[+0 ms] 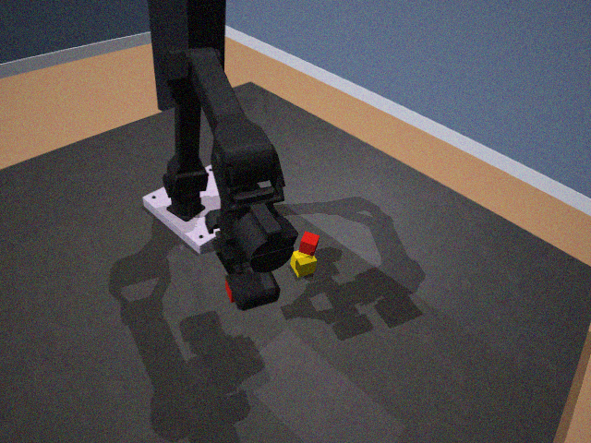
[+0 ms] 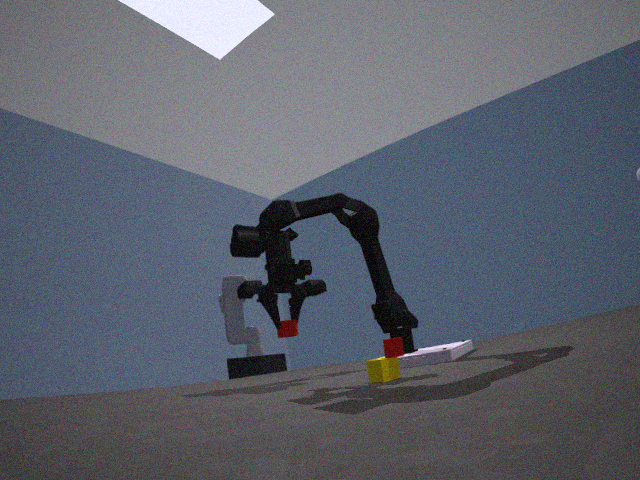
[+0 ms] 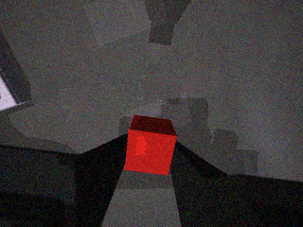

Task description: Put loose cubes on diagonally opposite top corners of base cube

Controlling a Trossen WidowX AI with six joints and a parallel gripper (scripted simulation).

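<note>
Right now my gripper tip is 2 cm short of the yellow cube, 20 cm to the right of it and 11 cm above it.
</note>
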